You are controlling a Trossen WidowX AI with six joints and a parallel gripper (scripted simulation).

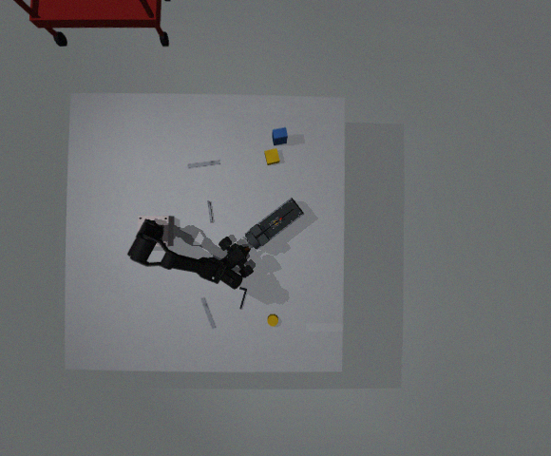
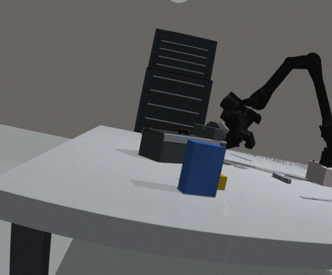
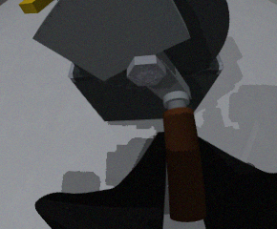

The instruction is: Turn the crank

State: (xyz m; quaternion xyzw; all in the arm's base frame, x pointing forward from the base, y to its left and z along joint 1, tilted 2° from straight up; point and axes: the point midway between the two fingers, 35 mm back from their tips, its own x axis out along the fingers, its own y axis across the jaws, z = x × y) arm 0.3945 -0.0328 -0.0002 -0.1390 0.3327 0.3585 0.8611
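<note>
Now: gripper tip 30 mm below the brown crank handle, 10 mm to the left of it and 10 mm past it. Also, from my gripper tip: red pointer: 150 mm to the left, 120 mm ahead, 50 mm above; then black hex key: 220 mm to the right, 30 mm below; then yellow block: 430 mm to the left, 50 mm ahead, 20 mm below.
</note>
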